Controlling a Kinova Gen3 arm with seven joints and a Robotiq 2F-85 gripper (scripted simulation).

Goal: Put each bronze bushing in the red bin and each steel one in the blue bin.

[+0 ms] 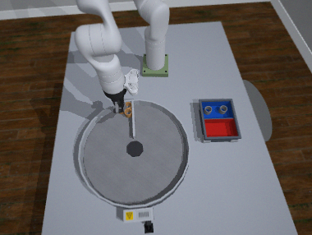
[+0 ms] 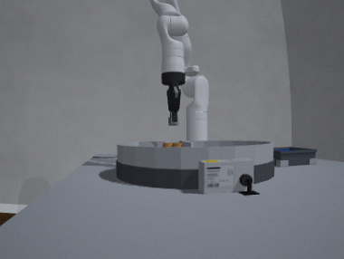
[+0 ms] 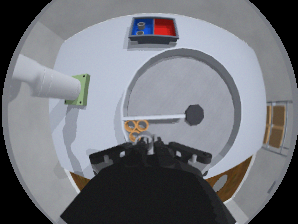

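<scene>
My hand is 400 mm to the right of the bin, 130 mm above it and 20 mm past it. Round my hand: round grey turntable (130 mm ahead, 110 mm below, 50 mm to the left).
</scene>
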